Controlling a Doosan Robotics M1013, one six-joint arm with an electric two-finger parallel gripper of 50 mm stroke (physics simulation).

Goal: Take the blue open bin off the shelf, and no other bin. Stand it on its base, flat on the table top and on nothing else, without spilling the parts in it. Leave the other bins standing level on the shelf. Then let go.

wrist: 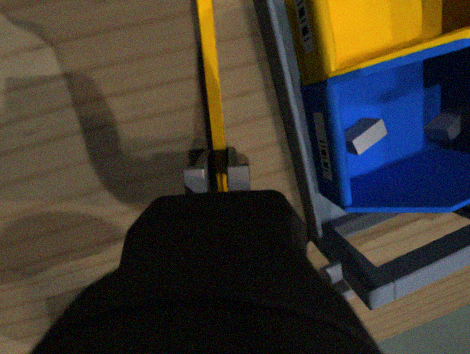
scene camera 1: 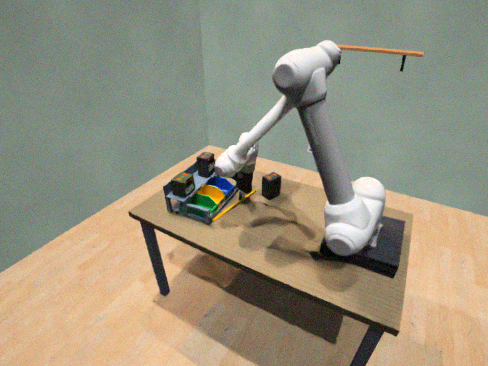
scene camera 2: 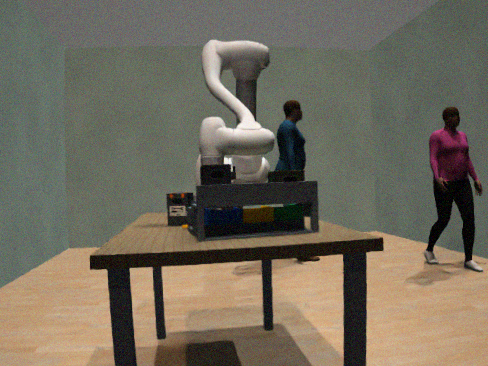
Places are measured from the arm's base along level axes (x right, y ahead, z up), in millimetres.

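Pixels of known places: gripper, between the fingertips: [wrist: 220, 161] [scene camera 1: 241, 200].
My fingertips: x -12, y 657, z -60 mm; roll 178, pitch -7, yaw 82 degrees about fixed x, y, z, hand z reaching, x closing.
Ahead of a thing's pixels: the offset from my fingertips to its top centre. "pt": to the spot under its first point.
The blue open bin {dx -8, dy +167, dz +75 mm} [scene camera 1: 223, 185] [scene camera 2: 222, 216] [wrist: 380, 95] stands at one end of the lower level of the grey shelf [scene camera 2: 257, 190] [wrist: 292, 135]; two light parts show in it in the wrist view. The yellow bin {dx -109, dy +155, dz +75 mm} [scene camera 1: 212, 192] [scene camera 2: 258, 214] [wrist: 370, 30] stands right beside it, then the green bin {dx -208, dy +136, dz +75 mm} [scene camera 1: 202, 202] [scene camera 2: 289, 212]. My gripper [scene camera 1: 242, 196] [wrist: 220, 161] is in front of the shelf, apart from the blue bin. It is shut on a thin yellow bar {dx -51, dy +5, dz +4 mm} [scene camera 1: 230, 207] [wrist: 212, 85] that runs along the shelf's front. Whether the bar touches the table cannot be told.
Two dark boxes {dx -215, dy +230, dz +193 mm} [scene camera 1: 182, 185] {pt dx -25, dy +230, dz +174 mm} [scene camera 1: 205, 165] stand on the shelf's top board. Another dark box {dx +146, dy -114, dz +126 mm} [scene camera 1: 271, 186] [scene camera 2: 179, 209] stands on the table near my gripper. Two people, one in blue [scene camera 2: 291, 142] and one in pink [scene camera 2: 451, 155], are on the floor beyond the table.
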